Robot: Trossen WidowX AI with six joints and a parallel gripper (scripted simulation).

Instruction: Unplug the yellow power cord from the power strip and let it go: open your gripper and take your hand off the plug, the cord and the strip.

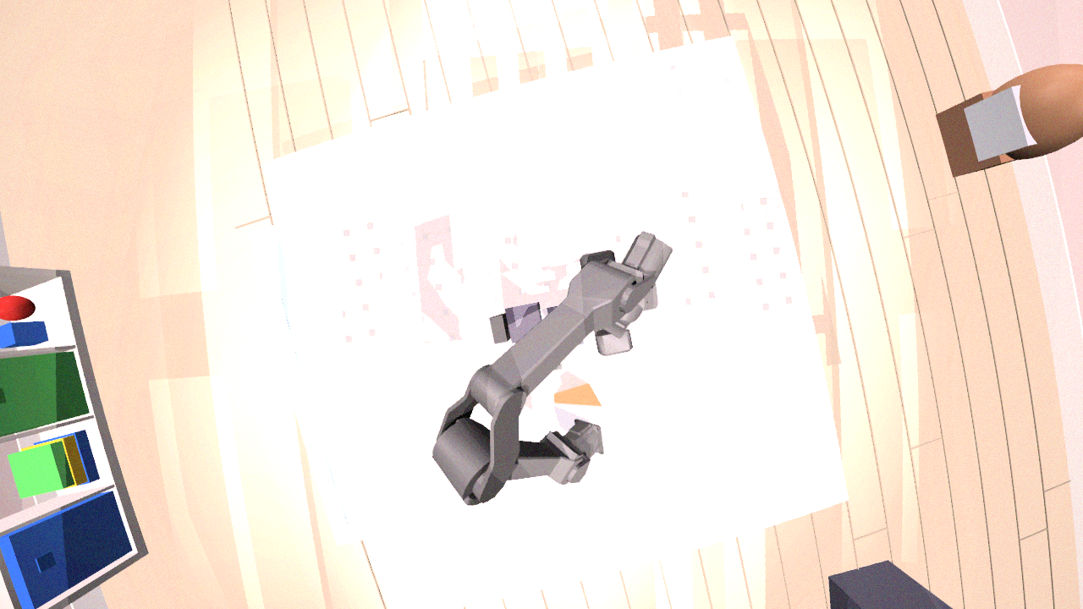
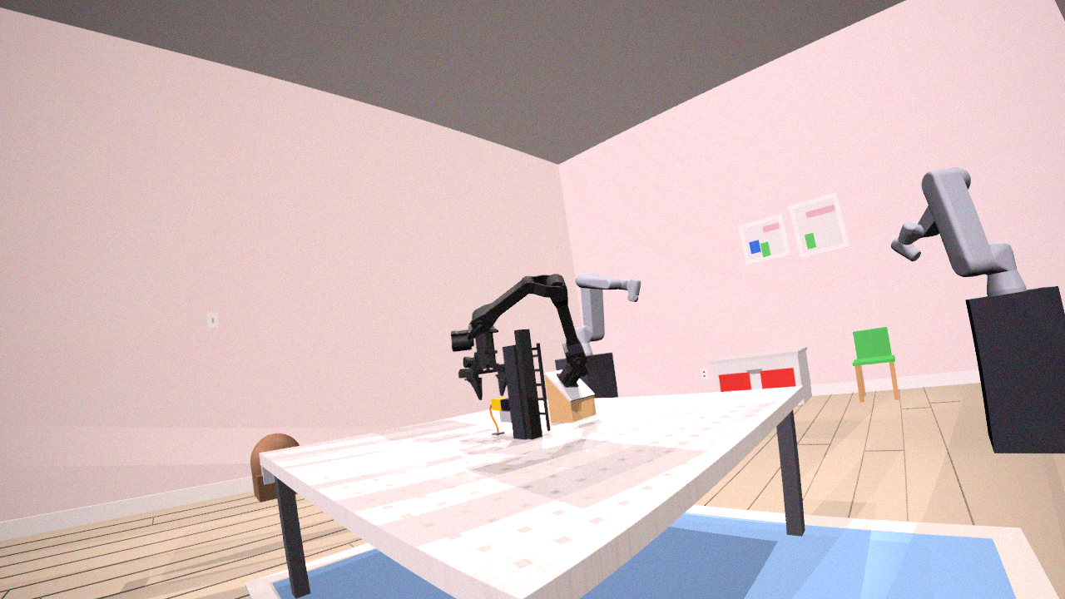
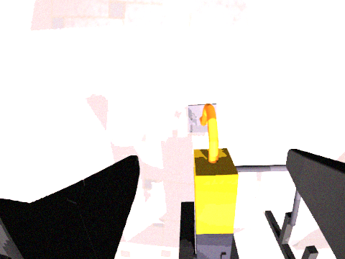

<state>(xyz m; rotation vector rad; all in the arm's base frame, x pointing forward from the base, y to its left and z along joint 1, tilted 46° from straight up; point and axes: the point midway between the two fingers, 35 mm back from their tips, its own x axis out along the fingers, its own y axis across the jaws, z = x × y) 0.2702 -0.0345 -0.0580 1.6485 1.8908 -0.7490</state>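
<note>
Now: gripper tip 5 cm to the right of the yellow plug, 1 cm past it and 1 cm above it.
</note>
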